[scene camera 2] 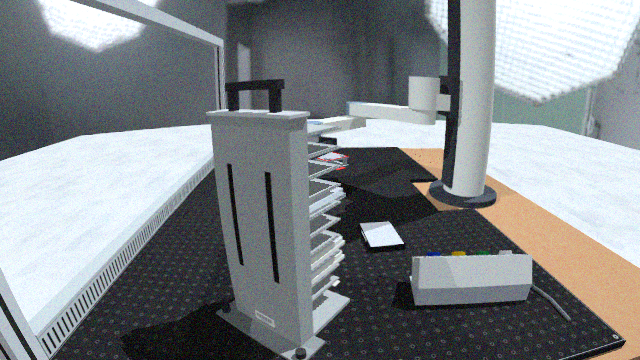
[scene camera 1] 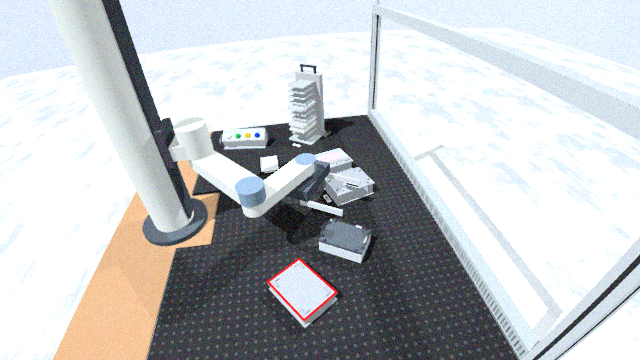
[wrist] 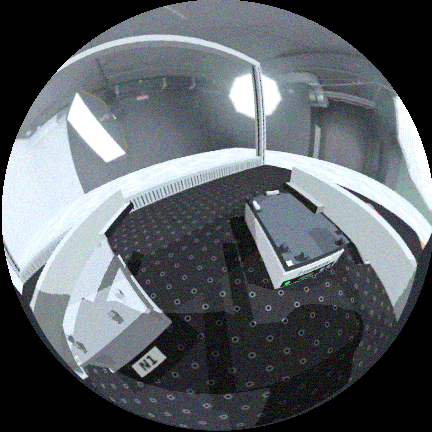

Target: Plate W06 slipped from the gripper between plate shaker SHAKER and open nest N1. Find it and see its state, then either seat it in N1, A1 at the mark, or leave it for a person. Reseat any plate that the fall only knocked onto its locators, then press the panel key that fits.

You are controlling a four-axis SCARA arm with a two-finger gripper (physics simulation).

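Places are measured from the arm's base along level axes (x ahead, y left, z up), in metres.
Where they show: gripper, fingertip midpoint: (scene camera 1: 351,197) (wrist: 204,182); arm's base at its link origin: (scene camera 2: 462,194) (scene camera 1: 176,221).
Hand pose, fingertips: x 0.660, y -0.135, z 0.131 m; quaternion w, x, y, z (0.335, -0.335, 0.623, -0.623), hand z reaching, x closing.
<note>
Each offset is from my fingertips to the top centre of the thing. "*": to the spot under its first point.
My gripper (scene camera 1: 351,198) (wrist: 204,182) is open, its two long pale fingers wide apart, low between nest N1 and the shaker. Nest N1 @[0.052 m down, 0.030 m ahead, 0.171 m left] (scene camera 1: 345,189) (wrist: 107,320) is a grey block beside one finger, which partly covers it; I make out no plate on it. Its N1 label @[* 0.116 m down, 0.063 m back, 0.141 m left] (wrist: 148,362) faces the wrist camera. The shaker @[* 0.063 m down, 0.044 m back, 0.124 m right] (scene camera 1: 346,239) (wrist: 295,225) has a dark top with small corner locators, a green light on its side and no plate visible. I cannot make out plate W06 in any view. The key panel @[0.034 m down, 0.409 m back, 0.654 m left] (scene camera 1: 245,137) (scene camera 2: 470,280) has white, green, yellow and blue keys.
A nest with a pinkish-topped plate @[* 0.054 m down, 0.009 m ahead, 0.315 m left] (scene camera 1: 336,159) stands behind N1. A red-bordered nest @[0.072 m down, 0.201 m back, 0.259 m right] (scene camera 1: 302,290) stands near the front. A plate rack (scene camera 1: 316,107) (scene camera 2: 260,210) and a small white-topped block @[0.104 m down, 0.285 m back, 0.423 m left] (scene camera 1: 269,163) (scene camera 2: 381,235) stand farther back. A framed guard (scene camera 1: 374,60) lines one side.
</note>
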